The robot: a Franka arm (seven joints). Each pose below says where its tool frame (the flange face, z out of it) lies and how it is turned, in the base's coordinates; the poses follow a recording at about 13 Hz.
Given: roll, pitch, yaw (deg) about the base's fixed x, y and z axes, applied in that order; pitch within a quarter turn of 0, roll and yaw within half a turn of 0; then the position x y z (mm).
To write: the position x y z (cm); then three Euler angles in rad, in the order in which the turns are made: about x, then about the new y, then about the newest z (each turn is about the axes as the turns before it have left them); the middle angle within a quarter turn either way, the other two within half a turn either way. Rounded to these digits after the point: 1 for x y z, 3 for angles.
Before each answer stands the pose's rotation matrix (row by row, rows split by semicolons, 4 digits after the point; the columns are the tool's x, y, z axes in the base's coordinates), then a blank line. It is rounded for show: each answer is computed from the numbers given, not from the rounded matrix.
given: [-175.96 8.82 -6.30 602 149 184]
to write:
0.9822 -0.1202 -0.1443; -0.1084 -0.9903 0.0868; -0.1533 -0.0696 -0.9857

[60.2 14.9 18.4 -3.054 -0.145 0.122]
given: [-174.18 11.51 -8.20 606 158 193]
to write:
0.9699 -0.1619 -0.1820; -0.1398 -0.9818 0.1287; -0.1995 -0.0994 -0.9748

[60.6 15.8 19.3 -3.010 -0.183 0.165]
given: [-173.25 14.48 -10.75 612 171 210]
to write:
0.9512 -0.2141 -0.2220; -0.1806 -0.9702 0.1618; -0.2500 -0.1138 -0.9615

[61.2 17.1 21.0 -2.975 -0.224 0.221]
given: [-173.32 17.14 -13.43 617 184 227]
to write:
0.9295 -0.2640 -0.2577; -0.2219 -0.9581 0.1811; -0.2947 -0.1112 -0.9491

[61.7 18.4 22.7 -2.953 -0.261 0.277]
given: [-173.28 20.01 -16.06 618 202 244]
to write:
0.9030 -0.3132 -0.2942; -0.2599 -0.9433 0.2065; -0.3422 -0.1100 -0.9332

[61.8 20.2 24.4 -2.924 -0.299 0.334]
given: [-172.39 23.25 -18.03 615 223 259]
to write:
0.8737 -0.3565 -0.3311; -0.2844 -0.9263 0.2470; -0.3947 -0.1217 -0.9107

[61.5 22.3 25.9 -2.877 -0.337 0.387]
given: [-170.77 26.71 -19.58 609 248 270]
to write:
0.8416 -0.3987 -0.3642; -0.2994 -0.9058 0.2998; -0.4495 -0.1433 -0.8817

[60.9 24.8 27.0 -2.814 -0.373 0.442]
